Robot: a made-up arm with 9 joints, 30 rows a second.
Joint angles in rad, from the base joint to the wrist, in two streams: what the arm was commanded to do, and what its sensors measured. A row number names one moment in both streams.
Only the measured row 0 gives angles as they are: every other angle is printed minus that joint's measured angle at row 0.
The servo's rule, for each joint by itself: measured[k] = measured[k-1] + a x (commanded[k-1-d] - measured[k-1]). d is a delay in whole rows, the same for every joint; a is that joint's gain. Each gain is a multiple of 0.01, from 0.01 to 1. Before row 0 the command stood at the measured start. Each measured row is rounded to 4 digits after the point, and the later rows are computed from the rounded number. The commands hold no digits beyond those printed.
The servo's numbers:
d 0
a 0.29 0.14 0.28 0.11 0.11 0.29 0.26 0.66 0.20
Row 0, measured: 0.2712, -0.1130, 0.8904, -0.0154, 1.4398, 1.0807, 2.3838, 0.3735, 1.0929
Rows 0 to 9, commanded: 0.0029, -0.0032, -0.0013, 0.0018, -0.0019, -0.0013, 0.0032, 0.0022, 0.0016; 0.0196, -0.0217, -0.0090, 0.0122, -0.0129, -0.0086, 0.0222, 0.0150, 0.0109; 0.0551, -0.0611, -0.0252, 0.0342, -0.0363, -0.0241, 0.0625, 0.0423, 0.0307; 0.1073, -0.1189, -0.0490, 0.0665, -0.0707, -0.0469, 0.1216, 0.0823, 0.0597; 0.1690, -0.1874, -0.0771, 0.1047, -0.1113, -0.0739, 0.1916, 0.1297, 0.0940; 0.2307, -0.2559, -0.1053, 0.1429, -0.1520, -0.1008, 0.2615, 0.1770, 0.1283; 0.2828, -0.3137, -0.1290, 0.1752, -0.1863, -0.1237, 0.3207, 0.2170, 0.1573; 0.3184, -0.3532, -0.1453, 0.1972, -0.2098, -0.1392, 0.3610, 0.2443, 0.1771; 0.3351, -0.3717, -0.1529, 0.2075, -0.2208, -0.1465, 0.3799, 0.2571, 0.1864; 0.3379, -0.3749, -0.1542, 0.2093, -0.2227, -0.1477, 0.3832, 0.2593, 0.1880
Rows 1 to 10, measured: 0.0008, -0.0004, -0.0004, 0.0002, -0.0002, -0.0004, 0.0008, 0.0015, 0.0003; 0.0063, -0.0034, -0.0028, 0.0015, -0.0016, -0.0028, 0.0064, 0.0104, 0.0024; 0.0205, -0.0115, -0.0091, 0.0051, -0.0054, -0.0090, 0.0210, 0.0315, 0.0081; 0.0457, -0.0265, -0.0203, 0.0119, -0.0126, -0.0200, 0.0472, 0.0650, 0.0184; 0.0815, -0.0490, -0.0362, 0.0221, -0.0235, -0.0356, 0.0847, 0.1077, 0.0335; 0.1248, -0.0780, -0.0555, 0.0354, -0.0376, -0.0545, 0.1307, 0.1534, 0.0525; 0.1706, -0.1110, -0.0761, 0.0508, -0.0540, -0.0746, 0.1801, 0.1954, 0.0735; 0.2135, -0.1449, -0.0955, 0.0669, -0.0711, -0.0933, 0.2271, 0.2277, 0.0942; 0.2488, -0.1767, -0.1116, 0.0824, -0.0876, -0.1087, 0.2668, 0.2471, 0.1126; 0.2746, -0.2044, -0.1235, 0.0964, -0.1025, -0.1200, 0.2971, 0.2552, 0.1277
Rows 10 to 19, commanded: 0.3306, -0.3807, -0.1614, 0.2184, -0.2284, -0.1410, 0.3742, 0.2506, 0.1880; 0.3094, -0.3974, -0.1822, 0.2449, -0.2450, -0.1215, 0.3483, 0.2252, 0.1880; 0.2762, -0.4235, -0.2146, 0.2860, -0.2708, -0.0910, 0.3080, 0.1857, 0.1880; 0.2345, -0.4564, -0.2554, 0.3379, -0.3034, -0.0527, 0.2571, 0.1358, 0.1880; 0.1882, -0.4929, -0.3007, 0.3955, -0.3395, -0.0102, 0.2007, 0.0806, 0.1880; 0.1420, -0.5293, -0.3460, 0.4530, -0.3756, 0.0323, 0.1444, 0.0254, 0.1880; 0.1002, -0.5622, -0.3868, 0.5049, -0.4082, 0.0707, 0.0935, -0.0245, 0.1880; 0.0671, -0.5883, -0.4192, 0.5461, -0.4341, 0.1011, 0.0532, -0.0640, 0.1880; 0.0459, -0.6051, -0.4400, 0.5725, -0.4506, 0.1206, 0.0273, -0.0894, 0.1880; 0.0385, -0.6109, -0.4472, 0.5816, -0.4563, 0.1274, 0.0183, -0.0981, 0.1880
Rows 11 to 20, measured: 0.2908, -0.2291, -0.1341, 0.1098, -0.1163, -0.1261, 0.3171, 0.2522, 0.1398; 0.2962, -0.2527, -0.1476, 0.1247, -0.1305, -0.1248, 0.3252, 0.2344, 0.1494; 0.2904, -0.2766, -0.1664, 0.1424, -0.1459, -0.1150, 0.3207, 0.2023, 0.1571; 0.2742, -0.3018, -0.1913, 0.1639, -0.1632, -0.0969, 0.3042, 0.1584, 0.1633; 0.2493, -0.3286, -0.2219, 0.1894, -0.1826, -0.0718, 0.2773, 0.1071, 0.1682; 0.2182, -0.3567, -0.2566, 0.2184, -0.2038, -0.0416, 0.2427, 0.0532, 0.1722; 0.1840, -0.3855, -0.2931, 0.2499, -0.2263, -0.0090, 0.2039, 0.0019, 0.1754; 0.1501, -0.4139, -0.3284, 0.2825, -0.2492, 0.0229, 0.1647, -0.0416, 0.1779; 0.1199, -0.4407, -0.3596, 0.3144, -0.2714, 0.0512, 0.1290, -0.0731, 0.1799; 0.0963, -0.4645, -0.3841, 0.3438, -0.2917, 0.0733, 0.1002, -0.0896, 0.1815
